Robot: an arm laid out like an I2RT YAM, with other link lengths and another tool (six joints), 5 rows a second.
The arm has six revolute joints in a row. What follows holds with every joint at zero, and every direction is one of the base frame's. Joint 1 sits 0.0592 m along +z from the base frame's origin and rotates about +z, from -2.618 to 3.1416 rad. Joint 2 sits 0.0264 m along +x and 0.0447 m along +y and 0.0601 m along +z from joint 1 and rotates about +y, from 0 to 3.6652 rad. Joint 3 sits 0.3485 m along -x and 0.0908 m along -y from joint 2 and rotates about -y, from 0 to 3.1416 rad. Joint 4 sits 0.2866 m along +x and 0.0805 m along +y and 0.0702 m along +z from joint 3 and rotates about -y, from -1.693 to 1.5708 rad. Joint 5 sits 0.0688 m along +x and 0.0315 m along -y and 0.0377 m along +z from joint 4 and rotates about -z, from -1.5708 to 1.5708 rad. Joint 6 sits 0.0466 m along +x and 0.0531 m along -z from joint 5 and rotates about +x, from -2.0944 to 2.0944 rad. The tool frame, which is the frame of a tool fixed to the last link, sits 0.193 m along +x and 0.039 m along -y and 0.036 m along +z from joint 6; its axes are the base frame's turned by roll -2.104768, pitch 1.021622 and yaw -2.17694 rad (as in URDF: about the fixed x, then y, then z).
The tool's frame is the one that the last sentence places.
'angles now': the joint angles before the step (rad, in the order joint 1, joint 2, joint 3, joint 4, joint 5, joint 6). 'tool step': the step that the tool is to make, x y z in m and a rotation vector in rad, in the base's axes. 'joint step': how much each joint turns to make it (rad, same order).
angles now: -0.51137 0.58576 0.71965 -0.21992 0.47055 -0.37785
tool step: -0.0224 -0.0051 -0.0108 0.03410 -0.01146 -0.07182
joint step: 0.00060 -0.02528 -0.00771 -0.04775 0.06850 0.04852
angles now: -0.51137 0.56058 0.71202 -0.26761 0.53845 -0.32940
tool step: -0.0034 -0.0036 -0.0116 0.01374 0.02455 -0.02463
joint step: 0.00011 0.00293 -0.01526 -0.01191 0.02453 0.00376
